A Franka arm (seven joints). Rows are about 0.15 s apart.
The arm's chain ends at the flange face. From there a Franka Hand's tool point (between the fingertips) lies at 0.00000 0.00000 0.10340 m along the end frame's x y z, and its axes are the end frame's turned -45 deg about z.
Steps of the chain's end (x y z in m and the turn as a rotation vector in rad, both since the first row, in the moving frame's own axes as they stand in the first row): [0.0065, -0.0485, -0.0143, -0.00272, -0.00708, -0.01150]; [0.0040, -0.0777, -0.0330, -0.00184, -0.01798, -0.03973]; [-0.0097, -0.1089, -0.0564, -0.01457, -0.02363, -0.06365]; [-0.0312, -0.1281, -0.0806, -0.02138, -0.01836, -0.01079]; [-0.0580, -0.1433, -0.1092, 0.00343, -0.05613, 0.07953]
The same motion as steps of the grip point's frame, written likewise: [0.0382, -0.0300, -0.0143, 0.00308, -0.00693, -0.01150]; [0.0563, -0.0533, -0.0330, 0.01141, -0.01401, -0.03973]; [0.0673, -0.0844, -0.0564, 0.00641, -0.02701, -0.06365]; [0.0656, -0.1124, -0.0806, -0.00214, -0.02810, -0.01079]; [0.0566, -0.1468, -0.1094, 0.04212, -0.03726, 0.07953]
